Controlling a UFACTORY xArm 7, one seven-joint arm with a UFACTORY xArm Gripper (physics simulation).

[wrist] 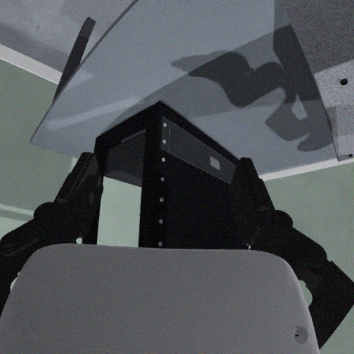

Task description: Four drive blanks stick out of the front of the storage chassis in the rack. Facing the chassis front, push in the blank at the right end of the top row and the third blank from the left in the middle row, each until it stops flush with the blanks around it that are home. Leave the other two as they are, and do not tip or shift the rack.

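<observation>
The black rack [151, 200] stands in the middle of the wrist view, seen at an angle from one corner, with a row of pale holes along its near post. A dark grey panel [192, 150] with a small pale label [215, 163] spans the rack face near its upper end in the view. The storage chassis and its four protruding drive blanks cannot be made out; the face below that panel is too dark. My gripper [165, 172] is open, with nothing between its fingers. The fingers appear on either side of the rack's outline, and the right one overlaps its dark face; the distance is unclear.
A broad blue-grey surface [200, 30] fills the upper view beside the rack's end and carries dark shadows. A speckled grey block [337, 110] with dark holes is at the right edge. A dark bar [75, 60] is at upper left. Green walls [317, 200] lie beyond.
</observation>
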